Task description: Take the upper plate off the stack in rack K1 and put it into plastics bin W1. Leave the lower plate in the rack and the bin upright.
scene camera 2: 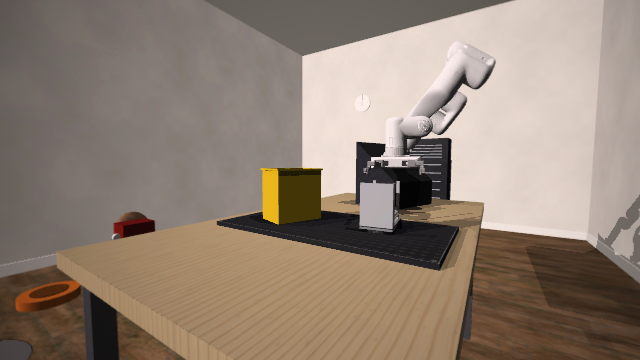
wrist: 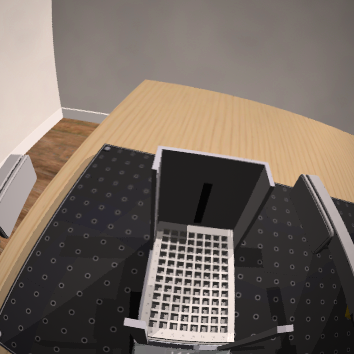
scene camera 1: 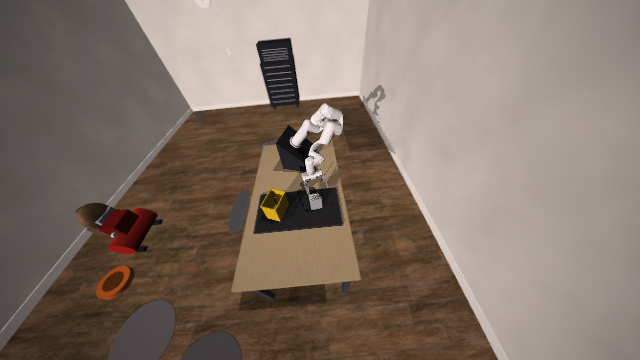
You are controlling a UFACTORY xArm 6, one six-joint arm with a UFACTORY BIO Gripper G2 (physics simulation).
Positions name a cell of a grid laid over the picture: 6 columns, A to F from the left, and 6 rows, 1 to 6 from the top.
Labels:
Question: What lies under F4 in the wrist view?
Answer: The gripper.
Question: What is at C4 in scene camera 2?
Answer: A yellow plastics bin W1.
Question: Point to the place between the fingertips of the gripper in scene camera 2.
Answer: D3

